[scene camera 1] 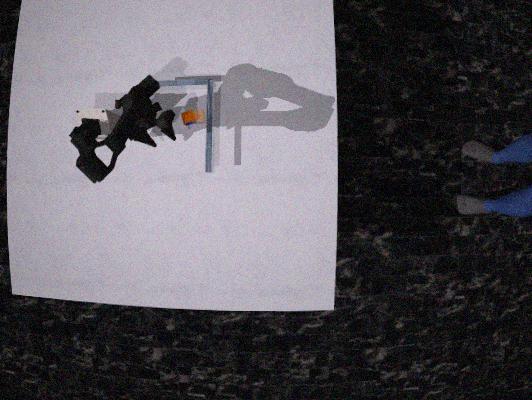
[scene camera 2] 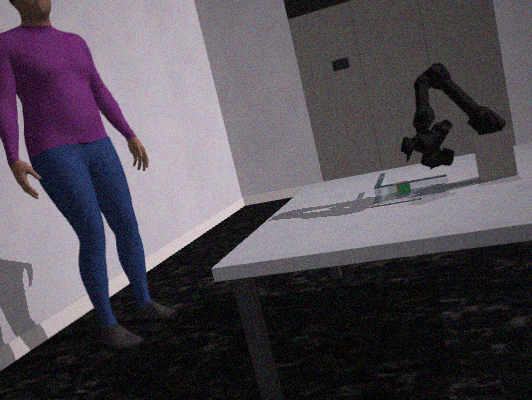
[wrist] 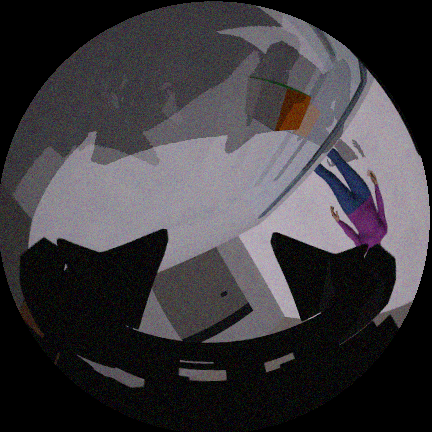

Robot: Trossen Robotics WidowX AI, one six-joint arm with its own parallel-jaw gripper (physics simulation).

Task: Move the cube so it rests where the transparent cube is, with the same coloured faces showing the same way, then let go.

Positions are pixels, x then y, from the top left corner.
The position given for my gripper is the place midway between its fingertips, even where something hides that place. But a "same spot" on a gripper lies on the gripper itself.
my gripper: scene camera 1; scene camera 2 418,164; wrist
same spot on L-shaped frame: [scene camera 1: 209,84] = [wrist: 362,84]
same spot on my gripper: [scene camera 1: 142,136] = [wrist: 131,307]
